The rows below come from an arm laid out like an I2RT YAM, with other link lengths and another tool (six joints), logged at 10 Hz.
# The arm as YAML. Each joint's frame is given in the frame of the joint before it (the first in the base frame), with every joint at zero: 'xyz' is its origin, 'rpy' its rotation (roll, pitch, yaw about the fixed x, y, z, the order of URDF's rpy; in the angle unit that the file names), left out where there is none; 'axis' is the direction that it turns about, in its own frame. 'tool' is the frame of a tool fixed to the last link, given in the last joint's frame.
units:
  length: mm
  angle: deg
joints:
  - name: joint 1
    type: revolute
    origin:
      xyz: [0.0, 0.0, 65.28]
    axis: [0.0, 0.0, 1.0]
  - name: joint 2
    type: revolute
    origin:
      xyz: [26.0, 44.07, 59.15]
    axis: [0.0, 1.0, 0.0]
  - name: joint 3
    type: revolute
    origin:
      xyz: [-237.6, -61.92, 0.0]
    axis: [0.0, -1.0, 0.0]
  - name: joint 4
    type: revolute
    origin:
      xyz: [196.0, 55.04, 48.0]
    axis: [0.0, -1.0, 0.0]
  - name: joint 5
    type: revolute
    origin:
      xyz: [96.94, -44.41, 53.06]
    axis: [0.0, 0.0, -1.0]
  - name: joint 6
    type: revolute
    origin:
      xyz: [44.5, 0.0, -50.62]
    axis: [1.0, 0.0, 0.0]
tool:
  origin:
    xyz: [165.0, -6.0, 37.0]
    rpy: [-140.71, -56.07, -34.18]
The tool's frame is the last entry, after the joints.
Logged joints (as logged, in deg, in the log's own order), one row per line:
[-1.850, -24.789, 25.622, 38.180, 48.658, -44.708]
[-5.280, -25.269, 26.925, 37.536, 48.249, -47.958]
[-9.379, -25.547, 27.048, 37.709, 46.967, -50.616]
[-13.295, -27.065, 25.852, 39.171, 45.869, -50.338]
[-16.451, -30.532, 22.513, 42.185, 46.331, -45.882]
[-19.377, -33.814, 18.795, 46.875, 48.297, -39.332]
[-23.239, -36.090, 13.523, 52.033, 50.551, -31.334]
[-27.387, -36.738, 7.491, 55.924, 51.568, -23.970]
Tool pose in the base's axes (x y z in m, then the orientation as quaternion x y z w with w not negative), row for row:
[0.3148, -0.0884, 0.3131, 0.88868, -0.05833, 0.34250, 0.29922]
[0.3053, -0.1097, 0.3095, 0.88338, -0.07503, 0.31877, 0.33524]
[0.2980, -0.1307, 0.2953, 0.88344, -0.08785, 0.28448, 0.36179]
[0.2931, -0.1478, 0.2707, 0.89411, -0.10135, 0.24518, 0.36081]
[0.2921, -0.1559, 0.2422, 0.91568, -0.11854, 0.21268, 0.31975]
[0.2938, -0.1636, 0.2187, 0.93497, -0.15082, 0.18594, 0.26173]
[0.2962, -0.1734, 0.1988, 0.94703, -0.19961, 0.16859, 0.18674]
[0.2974, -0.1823, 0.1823, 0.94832, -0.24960, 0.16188, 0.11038]
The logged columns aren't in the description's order. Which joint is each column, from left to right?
Columns, left to right: joint 1, joint 4, joint 5, joint 2, joint 3, joint 6.
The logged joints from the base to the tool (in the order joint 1, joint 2, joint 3, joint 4, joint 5, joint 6), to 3 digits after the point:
[-1.850, 38.180, 48.658, -24.789, 25.622, -44.708]
[-5.280, 37.536, 48.249, -25.269, 26.925, -47.958]
[-9.379, 37.709, 46.967, -25.547, 27.048, -50.616]
[-13.295, 39.171, 45.869, -27.065, 25.852, -50.338]
[-16.451, 42.185, 46.331, -30.532, 22.513, -45.882]
[-19.377, 46.875, 48.297, -33.814, 18.795, -39.332]
[-23.239, 52.033, 50.551, -36.090, 13.523, -31.334]
[-27.387, 55.924, 51.568, -36.738, 7.491, -23.970]

